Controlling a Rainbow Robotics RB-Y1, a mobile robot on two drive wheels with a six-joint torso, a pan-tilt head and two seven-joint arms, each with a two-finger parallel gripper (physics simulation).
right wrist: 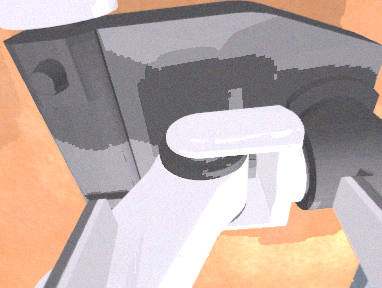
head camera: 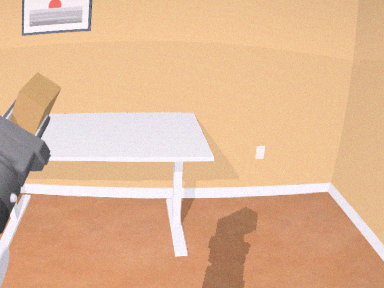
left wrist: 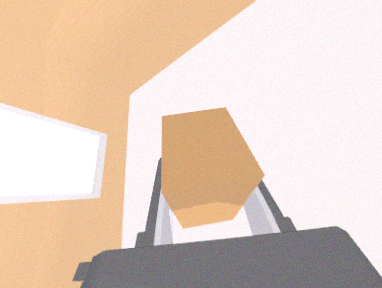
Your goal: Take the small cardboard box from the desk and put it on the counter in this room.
Observation:
I see my left gripper (head camera: 32,110), my right gripper (right wrist: 221,202), a small cardboard box (head camera: 35,100) and a white ceiling (left wrist: 295,85).
The small cardboard box also shows in the left wrist view (left wrist: 208,171). My left gripper also shows in the left wrist view (left wrist: 201,160). The right wrist view does not show the small cardboard box: it is out of frame.

